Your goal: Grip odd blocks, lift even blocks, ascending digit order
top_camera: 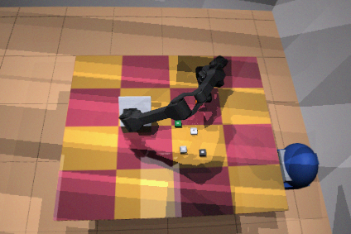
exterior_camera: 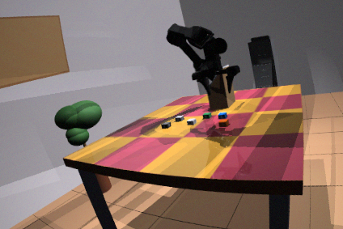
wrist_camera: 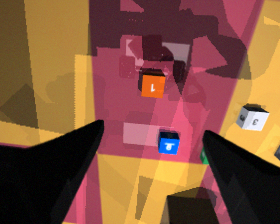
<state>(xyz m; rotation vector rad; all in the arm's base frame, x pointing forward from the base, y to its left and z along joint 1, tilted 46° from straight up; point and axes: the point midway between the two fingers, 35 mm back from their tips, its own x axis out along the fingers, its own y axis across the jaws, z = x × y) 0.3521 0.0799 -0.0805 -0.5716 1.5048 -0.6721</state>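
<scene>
The black block lies 28 cm to the right of my gripper tip, 12 cm below it and 1 cm behind it. Also, from my gripper tip: orange block 12 cm below, 1 cm ahead; blue block 12 cm below, 10 cm behind, 4 cm to the right; green block 12 cm to the right, 12 cm below, 12 cm behind.
</scene>
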